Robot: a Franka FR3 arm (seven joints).
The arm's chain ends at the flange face. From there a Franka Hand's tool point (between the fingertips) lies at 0.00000 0.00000 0.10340 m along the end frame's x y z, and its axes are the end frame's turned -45 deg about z.
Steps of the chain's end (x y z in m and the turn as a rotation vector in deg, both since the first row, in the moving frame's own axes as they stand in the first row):
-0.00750, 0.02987, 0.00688, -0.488, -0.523, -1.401
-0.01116, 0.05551, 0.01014, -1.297, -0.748, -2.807
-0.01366, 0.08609, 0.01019, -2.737, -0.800, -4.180
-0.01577, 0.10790, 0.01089, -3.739, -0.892, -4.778
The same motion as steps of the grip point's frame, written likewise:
-0.02772, 0.01579, 0.00687, 0.025, -0.715, -1.401
-0.04973, 0.03212, 0.01010, -0.388, -1.446, -2.807
-0.07495, 0.05385, 0.01006, -1.370, -2.501, -4.180
-0.09319, 0.06902, 0.01066, -2.013, -3.275, -4.778

